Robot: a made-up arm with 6 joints. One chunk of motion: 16 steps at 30 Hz.
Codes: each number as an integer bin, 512 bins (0 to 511) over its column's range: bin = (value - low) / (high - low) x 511, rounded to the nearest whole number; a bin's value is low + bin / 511 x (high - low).
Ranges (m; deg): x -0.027..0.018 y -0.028..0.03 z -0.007..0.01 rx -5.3..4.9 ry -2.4..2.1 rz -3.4..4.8
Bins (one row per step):
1: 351 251 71 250 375 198
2: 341 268 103 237 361 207
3: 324 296 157 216 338 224
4: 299 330 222 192 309 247
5: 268 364 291 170 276 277
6: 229 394 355 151 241 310
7: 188 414 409 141 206 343
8: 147 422 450 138 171 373
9: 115 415 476 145 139 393
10: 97 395 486 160 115 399
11: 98 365 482 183 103 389
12: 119 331 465 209 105 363
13: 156 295 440 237 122 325
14: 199 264 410 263 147 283
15: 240 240 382 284 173 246
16: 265 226 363 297 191 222
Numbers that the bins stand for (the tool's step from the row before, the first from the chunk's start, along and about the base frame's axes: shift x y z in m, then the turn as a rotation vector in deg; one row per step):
1: 0.00391 0.00049 -0.00464 -0.310 0.902 -0.223
2: 0.00303 0.00242 -0.00357 -0.569 0.779 -0.078
3: 0.00153 0.00560 -0.00178 -0.988 0.577 0.195
4: -0.00067 0.00946 0.00039 -1.468 0.321 0.564
5: -0.00340 0.01332 0.00268 -1.907 0.031 1.045
6: -0.00683 0.01672 0.00481 -2.286 -0.278 1.575
7: -0.01044 0.01899 0.00661 -2.486 -0.586 2.104
8: -0.01405 0.01990 0.00797 -2.545 -0.894 2.586
9: -0.01687 0.01910 0.00884 -2.406 -1.176 2.906
10: -0.01846 0.01683 0.00917 -2.106 -1.387 3.003
11: -0.01837 0.01343 0.00904 -1.647 -1.493 2.842
12: -0.01652 0.00957 0.00847 -1.128 -1.475 2.425
13: -0.01326 0.00548 0.00764 -0.569 -1.326 1.815
14: -0.00948 0.00196 0.00664 -0.050 -1.105 1.141
15: -0.00586 -0.00076 0.00571 0.369 -0.877 0.548
16: -0.00366 -0.00235 0.00508 0.628 -0.718 0.162

